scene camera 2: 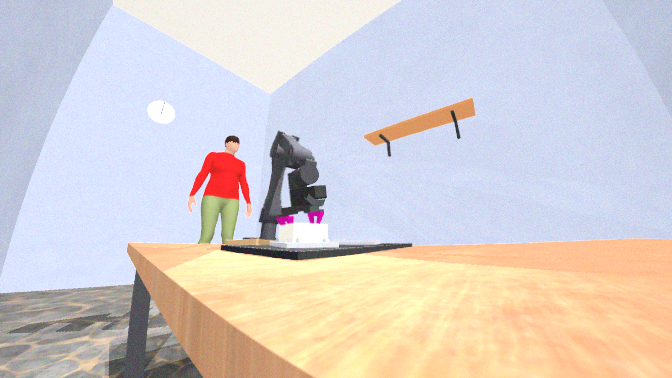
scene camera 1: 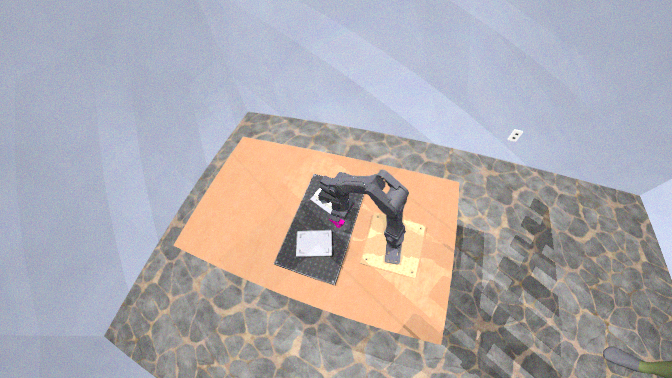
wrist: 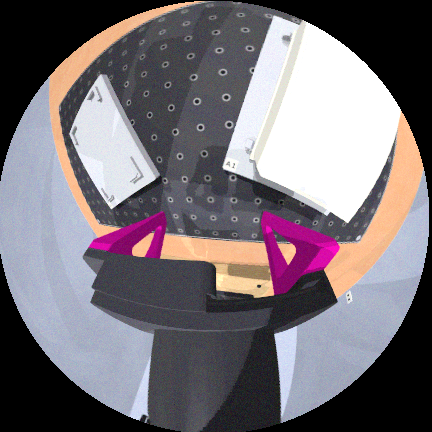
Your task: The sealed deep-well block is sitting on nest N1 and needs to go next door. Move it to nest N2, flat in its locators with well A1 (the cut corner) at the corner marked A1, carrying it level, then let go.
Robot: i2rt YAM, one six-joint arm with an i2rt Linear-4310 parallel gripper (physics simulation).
Labels:
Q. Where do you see a white nest plate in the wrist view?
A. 110, 150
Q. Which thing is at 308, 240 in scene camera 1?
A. A white nest plate.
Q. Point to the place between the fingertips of my gripper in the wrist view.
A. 213, 216

